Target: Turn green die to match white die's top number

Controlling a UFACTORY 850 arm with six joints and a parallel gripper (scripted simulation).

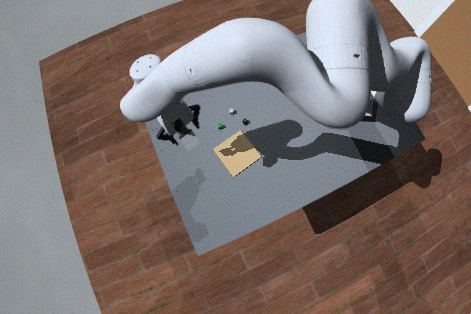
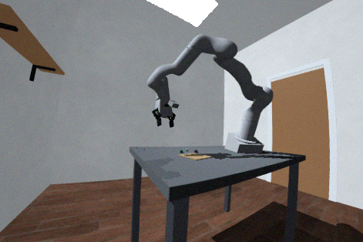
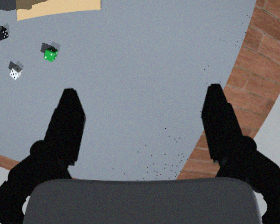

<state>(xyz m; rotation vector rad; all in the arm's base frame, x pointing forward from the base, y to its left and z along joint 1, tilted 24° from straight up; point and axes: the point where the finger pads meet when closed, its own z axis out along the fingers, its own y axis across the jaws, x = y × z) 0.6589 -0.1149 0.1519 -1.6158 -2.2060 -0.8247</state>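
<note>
My gripper is now 20 cm past the white die, 16 cm above it and 8 cm to the left of it. Also, from my hand: green die 16 cm below, 14 cm behind, 4 cm to the right; then black die 24 cm behind, 16 cm below, 2 cm to the right; then mat 17 cm below, 16 cm behind, 9 cm to the left.
</note>
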